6 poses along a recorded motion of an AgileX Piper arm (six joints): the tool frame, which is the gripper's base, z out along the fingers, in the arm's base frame.
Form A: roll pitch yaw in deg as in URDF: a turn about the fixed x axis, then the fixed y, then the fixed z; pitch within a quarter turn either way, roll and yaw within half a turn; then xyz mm.
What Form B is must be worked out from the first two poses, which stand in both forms.
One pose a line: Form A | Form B
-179.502, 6.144, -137.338, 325, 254, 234 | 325, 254, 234, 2.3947, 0.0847, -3.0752
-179.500, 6.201, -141.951, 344, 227, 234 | 344, 227, 234, 2.4753, 0.0906, -3.0816
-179.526, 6.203, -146.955, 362, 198, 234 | 362, 198, 234, 2.5628, 0.0952, -3.0893
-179.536, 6.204, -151.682, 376, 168, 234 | 376, 168, 234, 2.6456, 0.0991, -3.0972
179.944, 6.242, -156.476, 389, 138, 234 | 389, 138, 234, 2.7288, 0.0995, -3.0971
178.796, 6.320, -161.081, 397, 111, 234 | 397, 111, 234, 2.8075, 0.0975, -3.0857
